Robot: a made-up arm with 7 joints. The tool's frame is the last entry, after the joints.
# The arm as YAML. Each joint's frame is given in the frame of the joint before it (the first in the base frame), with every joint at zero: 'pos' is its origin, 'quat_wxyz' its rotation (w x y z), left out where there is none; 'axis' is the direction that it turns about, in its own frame. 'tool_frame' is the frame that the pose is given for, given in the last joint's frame.
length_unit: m
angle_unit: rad
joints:
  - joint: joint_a
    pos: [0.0, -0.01, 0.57]
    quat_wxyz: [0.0, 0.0, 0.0, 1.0]
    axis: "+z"
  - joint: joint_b
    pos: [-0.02, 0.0, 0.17]
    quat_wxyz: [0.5, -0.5, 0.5, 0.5]
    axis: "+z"
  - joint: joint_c
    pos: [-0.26, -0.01, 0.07]
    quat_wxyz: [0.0, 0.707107, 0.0, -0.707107]
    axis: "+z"
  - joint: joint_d
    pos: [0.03, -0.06, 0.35]
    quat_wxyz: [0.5, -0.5, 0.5, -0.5]
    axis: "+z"
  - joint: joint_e
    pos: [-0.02, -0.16, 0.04]
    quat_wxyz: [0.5, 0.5, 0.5, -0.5]
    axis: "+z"
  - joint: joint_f
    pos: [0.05, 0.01, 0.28]
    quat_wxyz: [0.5, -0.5, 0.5, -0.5]
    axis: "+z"
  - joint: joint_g
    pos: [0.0, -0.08, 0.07]
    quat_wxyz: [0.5, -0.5, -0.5, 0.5]
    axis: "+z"
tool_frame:
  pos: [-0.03, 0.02, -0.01]
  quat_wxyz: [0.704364, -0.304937, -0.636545, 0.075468]
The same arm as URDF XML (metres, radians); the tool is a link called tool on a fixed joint. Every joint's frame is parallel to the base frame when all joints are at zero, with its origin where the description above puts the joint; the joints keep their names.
<robot name="arm">
  <joint name="tool_fixed" type="fixed">
    <parent link="link7"/>
    <child link="tool"/>
    <origin xyz="-0.0100 0.0200 0.0300" rpy="-0.2906 0.1792 0.5266"/>
  </joint>
  <joint name="joint_g" type="continuous">
    <parent link="link6"/>
    <child link="link7"/>
    <origin xyz="0.0000 -0.0700 0.0800"/>
    <axis xyz="1 0 0"/>
  </joint>
  <joint name="joint_f" type="continuous">
    <parent link="link5"/>
    <child link="link6"/>
    <origin xyz="0.0100 -0.0500 0.2800"/>
    <axis xyz="0 -1 0"/>
  </joint>
  <joint name="joint_e" type="continuous">
    <parent link="link4"/>
    <child link="link5"/>
    <origin xyz="-0.0200 0.0400 0.1600"/>
    <axis xyz="0 0 1"/>
  </joint>
  <joint name="joint_d" type="continuous">
    <parent link="link3"/>
    <child link="link4"/>
    <origin xyz="0.0600 0.0300 0.3500"/>
    <axis xyz="0 1 0"/>
  </joint>
  <joint name="joint_c" type="continuous">
    <parent link="link2"/>
    <child link="link3"/>
    <origin xyz="-0.0100 -0.0700 0.2600"/>
    <axis xyz="0 0 1"/>
  </joint>
  <joint name="joint_b" type="continuous">
    <parent link="link1"/>
    <child link="link2"/>
    <origin xyz="0.0200 0.0000 0.1700"/>
    <axis xyz="0 -1 0"/>
  </joint>
  <joint name="joint_a" type="continuous">
    <parent link="base_link"/>
    <child link="link1"/>
    <origin xyz="0.0000 -0.0100 0.5700"/>
    <axis xyz="0 0 1"/>
  </joint>
  <link name="base_link"/>
  <link name="link1"/>
  <link name="link2"/>
  <link name="link3"/>
  <link name="link4"/>
  <link name="link5"/>
  <link name="link6"/>
  <link name="link7"/>
  <link name="tool"/>
</robot>

